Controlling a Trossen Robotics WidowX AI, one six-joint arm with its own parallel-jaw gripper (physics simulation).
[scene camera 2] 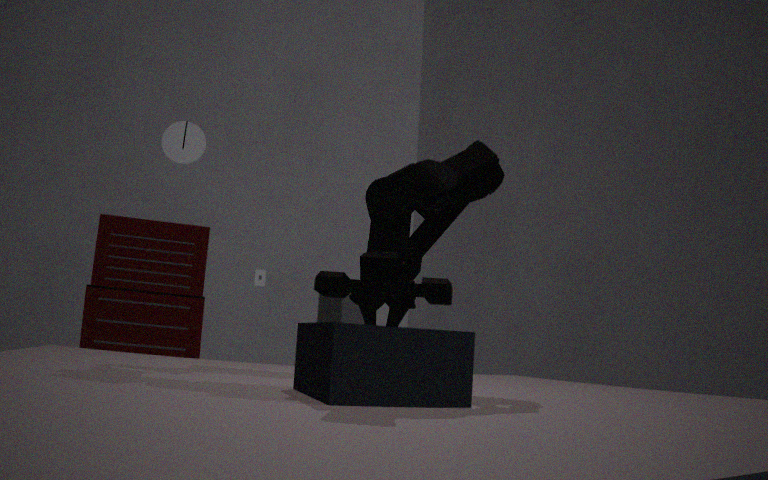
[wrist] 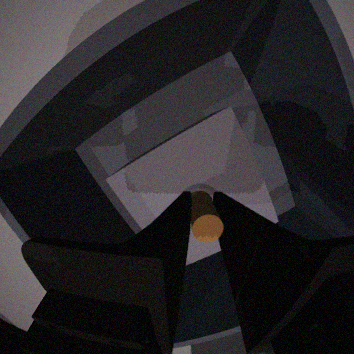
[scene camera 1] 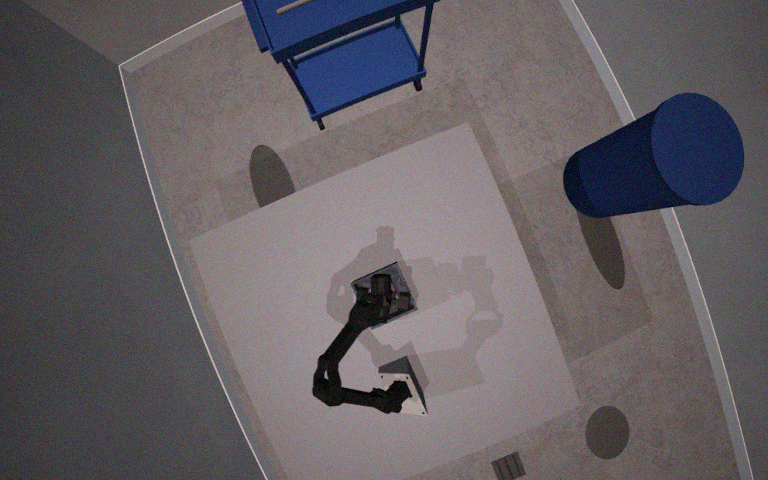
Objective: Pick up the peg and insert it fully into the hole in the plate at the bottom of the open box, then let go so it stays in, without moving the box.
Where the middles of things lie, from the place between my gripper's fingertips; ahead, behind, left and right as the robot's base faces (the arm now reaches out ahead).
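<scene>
The peg point(wrist: 206, 225) is 10 mm below my hand and 10 mm behind it, and then there's the dark grey box point(scene camera 2: 342, 364), which sits 20 mm below my hand and 10 mm behind it.
</scene>
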